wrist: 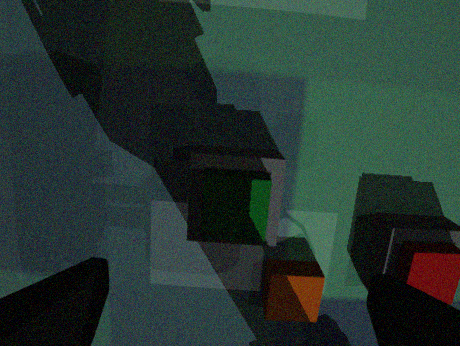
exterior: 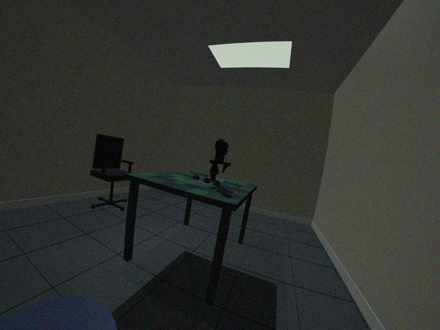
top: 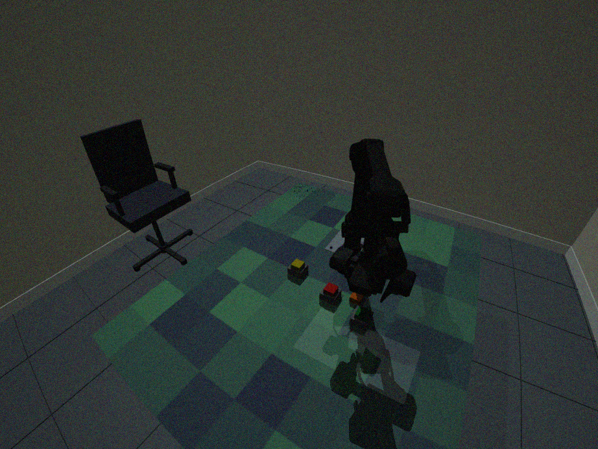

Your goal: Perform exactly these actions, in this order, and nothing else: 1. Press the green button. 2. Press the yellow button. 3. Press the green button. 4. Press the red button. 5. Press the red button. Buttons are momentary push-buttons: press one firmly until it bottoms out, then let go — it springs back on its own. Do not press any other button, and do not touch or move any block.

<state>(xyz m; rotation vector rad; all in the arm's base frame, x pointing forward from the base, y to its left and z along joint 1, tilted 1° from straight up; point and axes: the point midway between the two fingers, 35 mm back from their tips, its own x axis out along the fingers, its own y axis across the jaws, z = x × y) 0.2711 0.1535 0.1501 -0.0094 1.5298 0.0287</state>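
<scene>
The green button is 80 mm below my gripper tip and 10 mm behind it. Round my gripper tip: red button 110 mm to the right, 80 mm below, 40 mm behind; yellow button 250 mm to the right, 80 mm below, 70 mm behind; orange button 100 mm below, 70 mm behind, 40 mm to the right.
</scene>
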